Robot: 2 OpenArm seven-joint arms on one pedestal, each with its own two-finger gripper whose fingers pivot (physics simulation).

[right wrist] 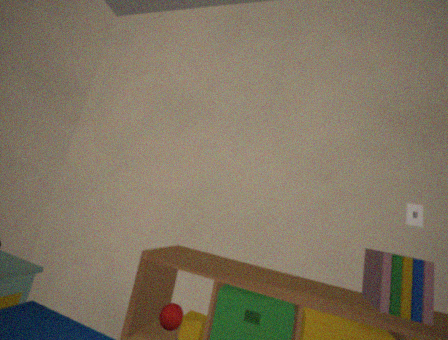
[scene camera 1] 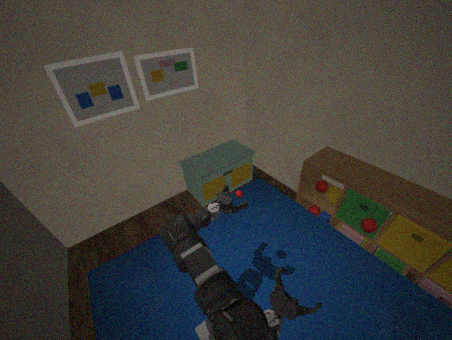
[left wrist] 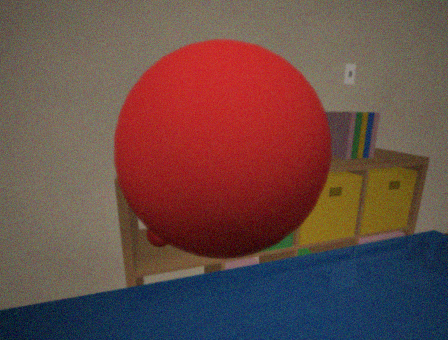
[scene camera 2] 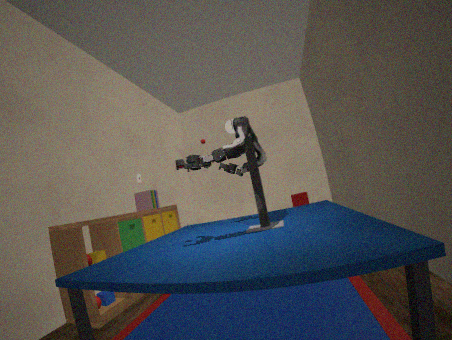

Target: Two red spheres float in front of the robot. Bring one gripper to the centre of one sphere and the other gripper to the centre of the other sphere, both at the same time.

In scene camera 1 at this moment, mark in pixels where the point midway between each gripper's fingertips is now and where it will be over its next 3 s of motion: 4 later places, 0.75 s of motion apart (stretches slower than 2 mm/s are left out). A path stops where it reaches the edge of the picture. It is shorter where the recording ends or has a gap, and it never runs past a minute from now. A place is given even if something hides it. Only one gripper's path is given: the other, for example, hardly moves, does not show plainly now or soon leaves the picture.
My right gripper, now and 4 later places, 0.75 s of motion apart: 301, 284; 301, 284; 302, 282; 347, 239; 362, 228
